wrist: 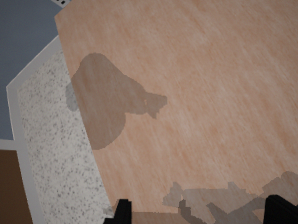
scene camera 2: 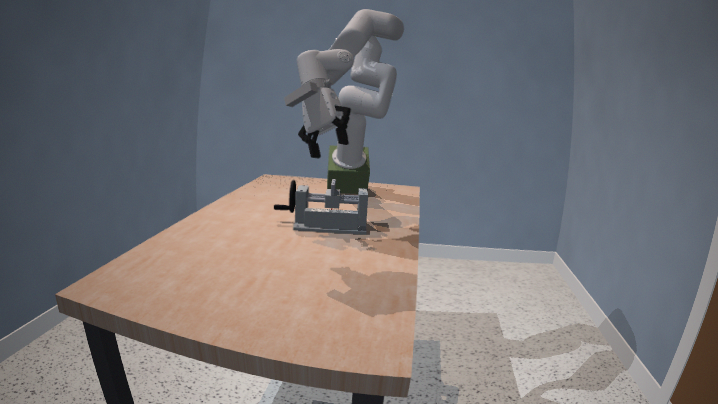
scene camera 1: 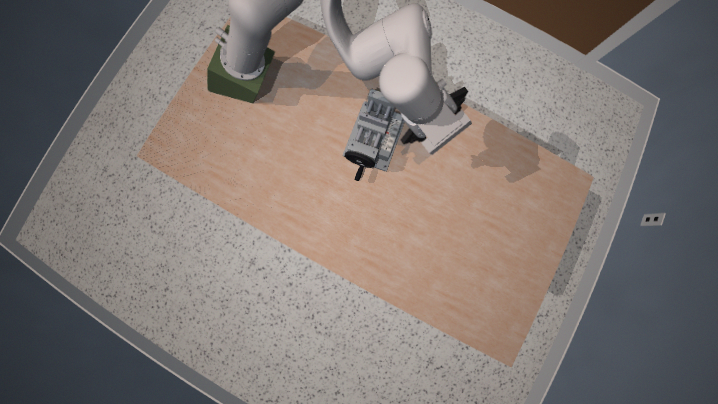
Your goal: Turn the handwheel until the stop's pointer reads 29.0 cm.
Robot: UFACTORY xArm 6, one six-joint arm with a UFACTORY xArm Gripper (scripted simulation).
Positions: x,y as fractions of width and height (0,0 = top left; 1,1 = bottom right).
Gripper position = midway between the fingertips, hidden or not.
Observation:
I see my gripper (scene camera 2: 0.46,0.37).
My gripper is seen too in scene camera 1 (scene camera 1: 0.61,0.31).

